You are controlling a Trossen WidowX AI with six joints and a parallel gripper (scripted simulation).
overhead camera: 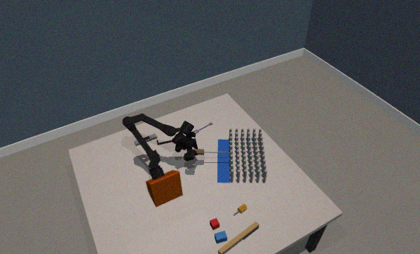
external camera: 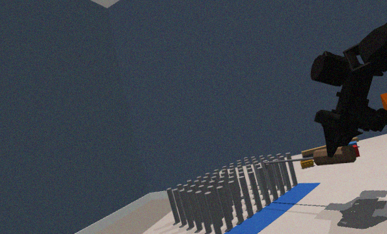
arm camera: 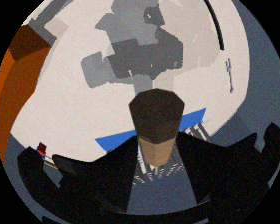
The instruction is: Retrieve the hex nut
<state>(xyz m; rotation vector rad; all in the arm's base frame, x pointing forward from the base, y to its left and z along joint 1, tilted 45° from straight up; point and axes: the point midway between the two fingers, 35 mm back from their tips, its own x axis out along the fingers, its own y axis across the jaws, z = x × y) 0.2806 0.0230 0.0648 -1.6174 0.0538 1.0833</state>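
Now: the blue taped strip 16 cm ahead of my gripper tip, 6 cm to the right of it and 12 cm below it. The rest, counted from my gripper tip: hook tool 8 cm ahead, 6 cm to the right, 1 cm below; yellow-handled tool 1 cm ahead, 44 cm to the right, 10 cm below; grey fork-like tool 22 cm ahead, 27 cm to the left, 12 cm below.
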